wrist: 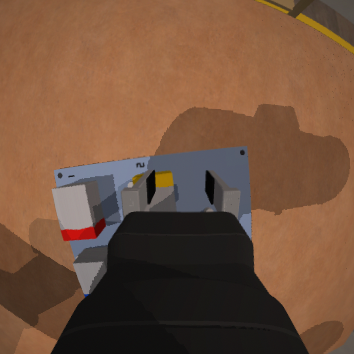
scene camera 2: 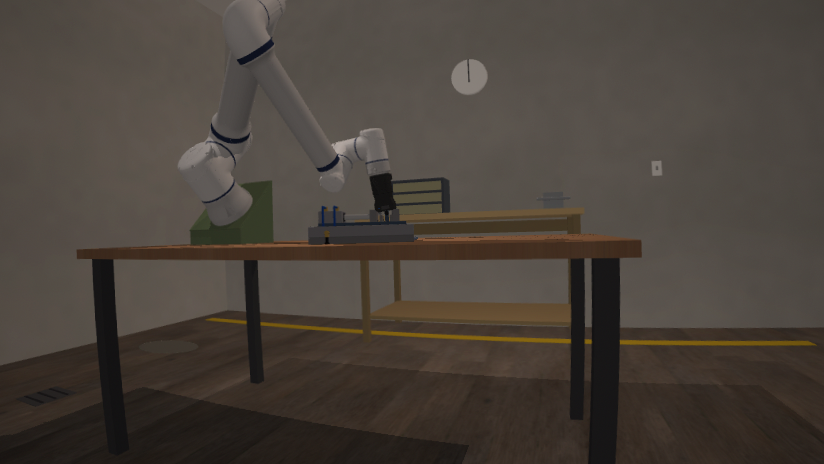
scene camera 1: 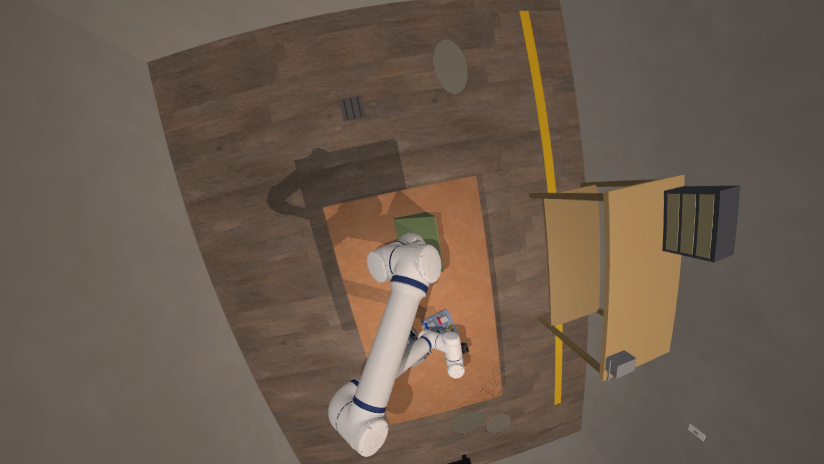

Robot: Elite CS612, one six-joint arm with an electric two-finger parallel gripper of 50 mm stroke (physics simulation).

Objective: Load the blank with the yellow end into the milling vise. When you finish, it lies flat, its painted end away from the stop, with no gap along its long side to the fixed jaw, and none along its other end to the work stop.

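The yellow-ended blank (wrist: pixel 166 195) lies on the blue-grey tray (wrist: pixel 192 160) (scene camera 1: pixel 448 313) in the wrist view, its yellow end away from the gripper body. My gripper (wrist: pixel 179 180) (scene camera 2: pixel 383 217) is open and empty, low over the tray. The blank shows between the fingers, much nearer the left finger, which covers part of its left side. The gripper body hides its near end. In scene camera 1 the arm hides the fingers and most of the milling vise (scene camera 1: pixel 411 336). The vise (scene camera 2: pixel 361 233) stands on the table in scene camera 2.
A red-ended blank (wrist: pixel 77 207) (scene camera 1: pixel 442 318) lies left of the yellow-ended one on the tray. A blue-ended blank (wrist: pixel 90 272) is partly hidden below it in the wrist view. A green wedge-shaped housing (scene camera 1: pixel 423 223) (scene camera 2: pixel 259 213) stands on the table (scene camera 1: pixel 461 201) (scene camera 2: pixel 518 247) near the arm's base.
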